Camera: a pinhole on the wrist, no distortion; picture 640 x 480 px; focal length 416.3 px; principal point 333.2 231.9 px. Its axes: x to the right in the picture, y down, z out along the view. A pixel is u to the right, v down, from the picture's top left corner.
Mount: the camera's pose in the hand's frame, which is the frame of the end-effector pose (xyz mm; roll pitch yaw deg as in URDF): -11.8 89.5 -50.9 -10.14 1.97 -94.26
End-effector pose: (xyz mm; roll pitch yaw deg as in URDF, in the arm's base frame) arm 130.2 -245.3 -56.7 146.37 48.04 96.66
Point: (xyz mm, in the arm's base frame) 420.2 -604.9 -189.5
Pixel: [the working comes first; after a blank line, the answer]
In the camera's frame: 88.1 -230.3 473.4

410.7 29.4
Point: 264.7 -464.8 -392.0
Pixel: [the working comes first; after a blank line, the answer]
In the camera's frame: 196.1 40.0 463.4

509.4 267.9
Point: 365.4 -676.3 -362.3
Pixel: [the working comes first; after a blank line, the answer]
In the camera's frame: 220.6 -154.7 594.7

487.6 123.6
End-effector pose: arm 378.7 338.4 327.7 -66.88 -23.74 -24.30
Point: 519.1 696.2 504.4
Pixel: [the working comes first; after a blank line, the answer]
In the camera's frame: 73.3 -12.3 478.6

397.0 221.2
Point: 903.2 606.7 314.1
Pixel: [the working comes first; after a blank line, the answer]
In the camera's frame: -277.6 248.3 452.8

77.9 460.2
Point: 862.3 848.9 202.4
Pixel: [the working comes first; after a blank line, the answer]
In the camera's frame: -393.8 43.0 583.8

52.4 262.6
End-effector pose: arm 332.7 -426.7 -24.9 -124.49 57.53 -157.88
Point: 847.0 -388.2 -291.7
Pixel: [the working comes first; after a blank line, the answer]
In the camera's frame: -294.6 -132.4 471.0

72.8 114.9
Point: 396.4 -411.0 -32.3
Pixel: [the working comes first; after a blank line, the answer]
In the camera's frame: 44.4 -29.6 89.7

539.0 94.7
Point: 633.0 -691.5 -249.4
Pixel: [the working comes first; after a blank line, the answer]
In the camera's frame: 43.7 20.2 513.2

368.7 248.3
